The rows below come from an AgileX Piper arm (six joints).
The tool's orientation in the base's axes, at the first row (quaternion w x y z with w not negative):
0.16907, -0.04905, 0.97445, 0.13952
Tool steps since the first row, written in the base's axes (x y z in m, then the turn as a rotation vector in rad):
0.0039, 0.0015, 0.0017, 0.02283, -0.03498, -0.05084
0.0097, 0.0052, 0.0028, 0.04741, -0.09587, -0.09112
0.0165, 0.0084, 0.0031, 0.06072, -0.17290, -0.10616
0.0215, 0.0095, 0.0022, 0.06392, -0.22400, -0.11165
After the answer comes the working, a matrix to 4 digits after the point.
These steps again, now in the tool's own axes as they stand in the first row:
-0.0043, 0.0013, 0.0001, -0.00227, -0.04969, 0.04307
-0.0103, 0.0043, 0.0020, -0.00856, -0.12171, 0.06968
-0.0169, 0.0065, 0.0048, -0.01215, -0.20111, 0.06525
-0.0214, 0.0066, 0.0075, -0.01080, -0.25183, 0.05648

The tool's axes in the first row as the columns of a matrix, in the base's axes (rounded; the answer above uses it unrounded):
-0.9380, -0.1428, 0.3158
-0.0484, 0.9563, 0.2885
-0.3432, 0.2553, -0.9039

